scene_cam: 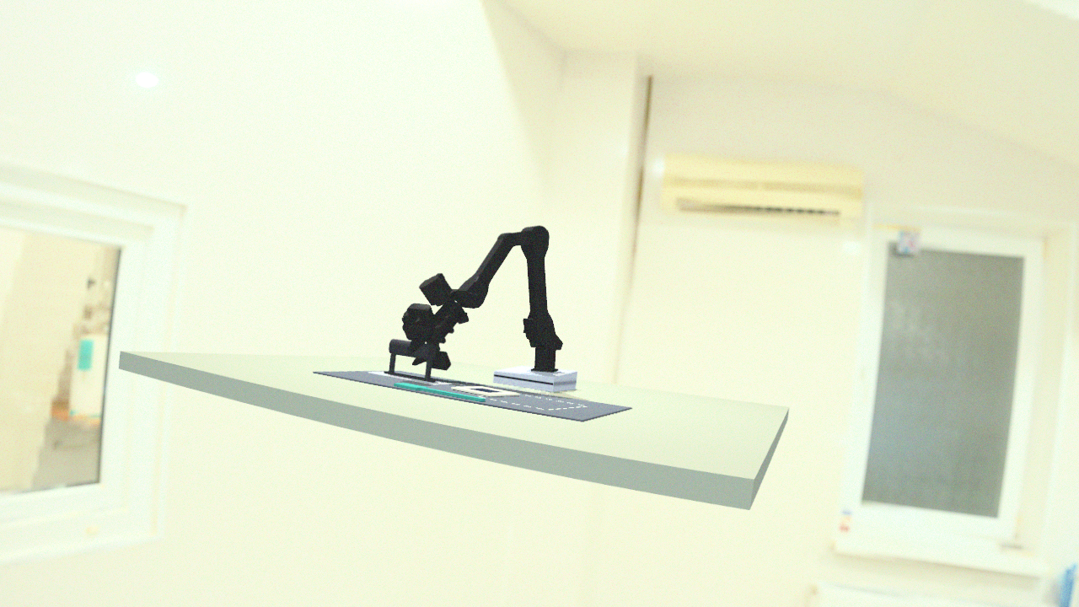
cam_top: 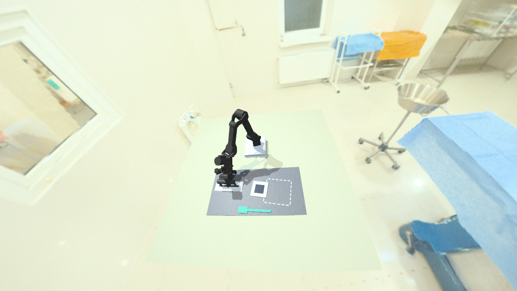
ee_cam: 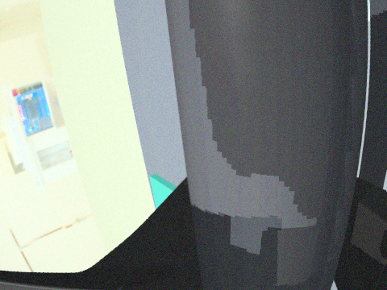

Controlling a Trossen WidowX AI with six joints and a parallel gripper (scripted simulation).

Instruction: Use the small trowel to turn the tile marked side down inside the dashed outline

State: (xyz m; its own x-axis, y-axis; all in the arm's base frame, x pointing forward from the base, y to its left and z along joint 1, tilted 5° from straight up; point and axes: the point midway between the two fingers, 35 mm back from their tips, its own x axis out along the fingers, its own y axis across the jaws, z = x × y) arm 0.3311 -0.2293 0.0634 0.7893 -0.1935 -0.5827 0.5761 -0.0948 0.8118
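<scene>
Right now my gripper tip is 170 mm to the right of the grey mat, 70 mm above it and 40 mm short of it. Round my gripper tip: white tile (200 mm to the left, 50 mm below, 40 mm ahead); trowel (20 mm behind, 10 mm to the left, 10 mm below); teal flat tool (170 mm ahead, 130 mm to the left, 50 mm below).
</scene>
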